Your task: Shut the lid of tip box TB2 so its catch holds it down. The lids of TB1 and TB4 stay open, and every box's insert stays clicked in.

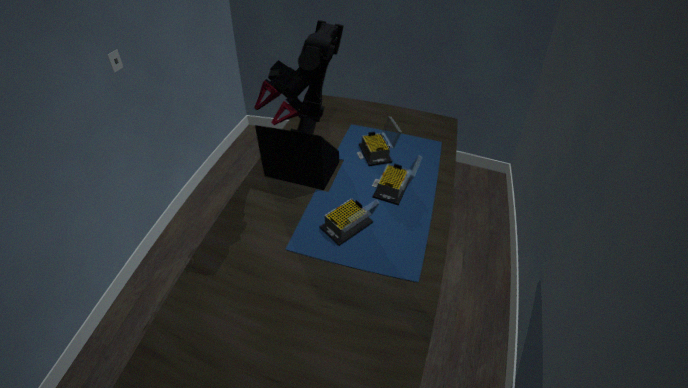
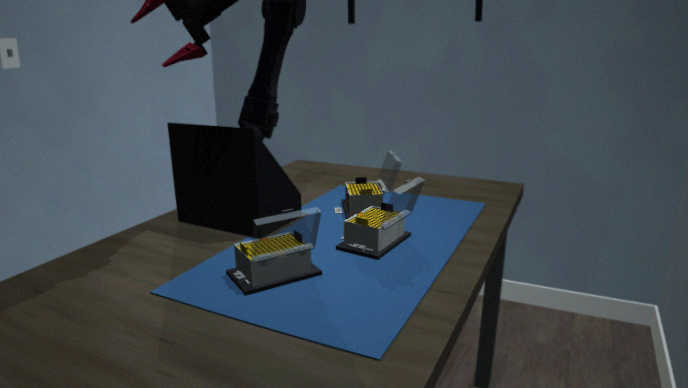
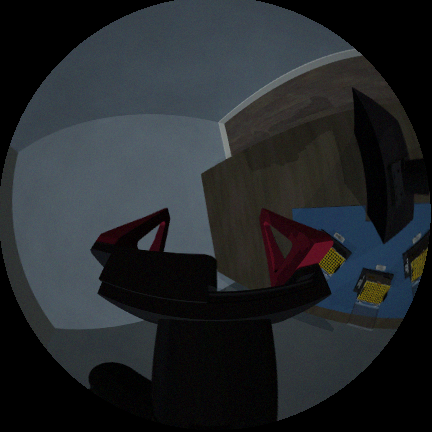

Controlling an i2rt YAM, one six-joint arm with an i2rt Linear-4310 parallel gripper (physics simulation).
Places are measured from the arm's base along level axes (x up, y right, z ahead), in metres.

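Pixels of known places: gripper, between the fingertips: (image 1: 264, 116) (image 2: 147, 44) (image 3: 214, 212); arm's base, origin of its link: (image 1: 303, 138) (image 2: 240, 156).
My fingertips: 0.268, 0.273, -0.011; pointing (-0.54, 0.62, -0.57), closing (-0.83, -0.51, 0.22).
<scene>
Ahead of a thing's pixels: the offset from my fingertips to its top centre, as dx, dy, dz. "spot": to the spot under its first point. Level surfaces: height alone.
Three grey tip boxes with yellow inserts stand on dark bases: a near box @(-0.359, -0.026, +0.226) (image 1: 345, 216) (image 2: 280, 266) (image 3: 332, 261), a middle box @(-0.359, -0.242, +0.362) (image 1: 393, 177) (image 2: 362, 239) (image 3: 374, 292) and a far box @(-0.368, -0.439, +0.258) (image 1: 376, 143) (image 2: 365, 201) (image 3: 419, 265). All three lids are open: the near lid @(-0.280, +0.015, +0.279) (image 1: 371, 206) (image 2: 312, 229), the middle lid @(-0.280, -0.228, +0.427) (image 1: 416, 167) (image 2: 407, 195) and the far lid @(spot: -0.325, -0.473, +0.338) (image 1: 393, 131) (image 2: 391, 169) are tilted up. I cannot read which box is TB2. The inserts look seated. My gripper (image 1: 265, 116) (image 2: 148, 44) (image 3: 214, 212) is open and empty, high up and away from the boxes.
The boxes stand on a blue mat @(dx -0.434) (image 1: 395, 260) (image 2: 350, 330) on a wooden table @(dx -0.437) (image 1: 300, 310) (image 2: 125, 340). A black stand (image 1: 295, 157) (image 2: 215, 180) (image 3: 382, 170) under the arm rises beside the mat, close to the boxes. Walls surround the table.
</scene>
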